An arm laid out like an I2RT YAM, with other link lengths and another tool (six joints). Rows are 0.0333 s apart.
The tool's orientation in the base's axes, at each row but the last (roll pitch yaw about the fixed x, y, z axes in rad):
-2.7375 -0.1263 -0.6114
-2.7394 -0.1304 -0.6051
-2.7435 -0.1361 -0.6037
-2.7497 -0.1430 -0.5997
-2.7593 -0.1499 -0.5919
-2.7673 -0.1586 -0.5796
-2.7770 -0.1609 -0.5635
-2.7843 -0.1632 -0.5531
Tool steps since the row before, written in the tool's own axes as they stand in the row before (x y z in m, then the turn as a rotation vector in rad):
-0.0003 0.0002 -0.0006 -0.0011 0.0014 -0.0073
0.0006 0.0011 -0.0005 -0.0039 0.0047 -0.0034
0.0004 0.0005 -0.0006 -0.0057 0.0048 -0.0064
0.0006 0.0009 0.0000 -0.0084 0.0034 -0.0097
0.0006 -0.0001 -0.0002 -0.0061 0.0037 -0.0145
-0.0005 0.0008 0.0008 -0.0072 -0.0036 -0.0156
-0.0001 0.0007 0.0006 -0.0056 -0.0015 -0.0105
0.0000 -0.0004 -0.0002 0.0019 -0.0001 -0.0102
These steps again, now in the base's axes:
-0.0005 -0.0001 0.0004 -0.0039 -0.0023 0.0060
-0.0002 -0.0013 0.0001 -0.0065 -0.0024 0.0008
-0.0001 -0.0008 0.0004 -0.0090 -0.0022 0.0032
0.0001 -0.0010 -0.0003 -0.0116 -0.0003 0.0064
0.0005 -0.0003 0.0003 -0.0114 -0.0030 0.0110
-0.0005 -0.0002 -0.0011 -0.0093 0.0033 0.0145
-0.0002 -0.0004 -0.0008 -0.0073 0.0019 0.0093
0.0001 0.0003 0.0003 -0.0016 -0.0031 0.0098

